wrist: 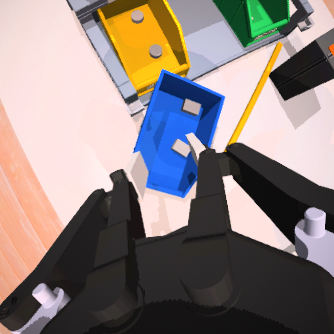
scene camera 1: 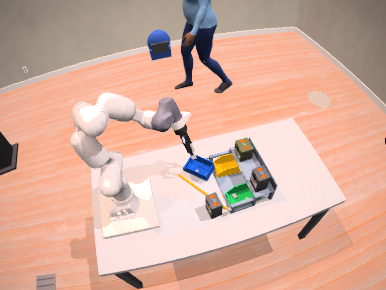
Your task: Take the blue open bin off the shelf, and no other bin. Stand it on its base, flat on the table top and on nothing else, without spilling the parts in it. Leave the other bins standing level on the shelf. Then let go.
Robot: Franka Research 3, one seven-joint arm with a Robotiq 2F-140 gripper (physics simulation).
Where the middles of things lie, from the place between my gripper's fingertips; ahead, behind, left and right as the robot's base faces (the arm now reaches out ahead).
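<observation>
Blue open bin (wrist: 163, 122): from my hand, 3 cm to the right, 1 cm ahead, 9 cm below.
</observation>
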